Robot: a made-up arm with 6 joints.
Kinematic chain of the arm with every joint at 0, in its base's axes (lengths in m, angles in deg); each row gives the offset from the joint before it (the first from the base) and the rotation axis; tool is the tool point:
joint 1: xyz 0 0 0.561 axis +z
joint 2: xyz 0 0 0 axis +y
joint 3: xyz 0 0 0.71 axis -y
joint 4: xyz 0 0 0 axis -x
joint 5: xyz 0.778 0 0 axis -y
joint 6: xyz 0 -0.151 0 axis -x
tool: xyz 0 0 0
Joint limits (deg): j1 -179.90..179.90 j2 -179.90..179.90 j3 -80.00..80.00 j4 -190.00..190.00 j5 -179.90..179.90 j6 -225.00..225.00
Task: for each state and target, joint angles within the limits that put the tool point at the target. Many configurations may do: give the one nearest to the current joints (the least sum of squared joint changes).
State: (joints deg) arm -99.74 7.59 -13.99 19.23 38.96 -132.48
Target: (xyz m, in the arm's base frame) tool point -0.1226 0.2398 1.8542
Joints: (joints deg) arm -93.75 -39.81 29.07 23.93 38.96 -132.48
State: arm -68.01 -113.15 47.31 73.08 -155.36 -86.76
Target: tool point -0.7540 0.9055 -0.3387
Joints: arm -52.48 -137.11 61.09 72.05 -155.36 -86.76
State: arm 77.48 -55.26 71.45 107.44 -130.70 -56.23
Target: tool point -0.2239 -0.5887 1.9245
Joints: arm 72.32 -25.80 77.33 103.21 -130.70 -56.23
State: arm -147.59 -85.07 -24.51 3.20 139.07 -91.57
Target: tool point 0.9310 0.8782 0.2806
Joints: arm -143.26 -132.96 29.35 13.30 139.07 -91.57
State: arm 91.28 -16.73 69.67 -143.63 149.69 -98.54
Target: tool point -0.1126 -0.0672 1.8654
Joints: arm 92.60 -33.41 38.91 -139.91 149.69 -98.54
